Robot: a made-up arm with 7 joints.
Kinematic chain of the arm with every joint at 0, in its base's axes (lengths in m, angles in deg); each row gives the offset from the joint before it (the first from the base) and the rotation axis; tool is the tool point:
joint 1: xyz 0 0 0 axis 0 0.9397 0.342
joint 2: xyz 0 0 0 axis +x
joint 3: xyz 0 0 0 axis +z
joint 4: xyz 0.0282 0 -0.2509 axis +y
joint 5: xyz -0.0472 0 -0.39 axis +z
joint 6: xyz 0 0 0 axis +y
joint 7: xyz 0 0 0 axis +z
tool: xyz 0 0 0
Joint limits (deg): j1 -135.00..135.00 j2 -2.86..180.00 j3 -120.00..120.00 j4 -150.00..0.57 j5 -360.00..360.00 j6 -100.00..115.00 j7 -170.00..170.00
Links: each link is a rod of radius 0.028 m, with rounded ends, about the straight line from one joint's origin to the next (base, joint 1, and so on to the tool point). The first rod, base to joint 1, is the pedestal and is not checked.
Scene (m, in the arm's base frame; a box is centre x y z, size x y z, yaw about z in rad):
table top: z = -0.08
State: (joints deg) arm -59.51 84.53 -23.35 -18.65 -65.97 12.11 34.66
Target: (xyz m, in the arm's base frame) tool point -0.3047 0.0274 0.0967
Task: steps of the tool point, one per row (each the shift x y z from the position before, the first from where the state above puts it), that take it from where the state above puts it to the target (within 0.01 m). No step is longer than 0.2 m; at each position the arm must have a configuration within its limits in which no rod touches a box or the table.
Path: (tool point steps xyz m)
1: 0.0332 -0.0682 0.1081
2: -0.0223 -0.0786 0.1128
3: -0.0762 -0.0805 0.0944
4: -0.1174 -0.0748 0.0556
5: -0.1379 -0.0639 0.0040
6: -0.1331 -0.0513 -0.0503
7: -0.1049 -0.0399 -0.0961
8: -0.0592 -0.0324 -0.1243
9: -0.0062 -0.0297 -0.1291

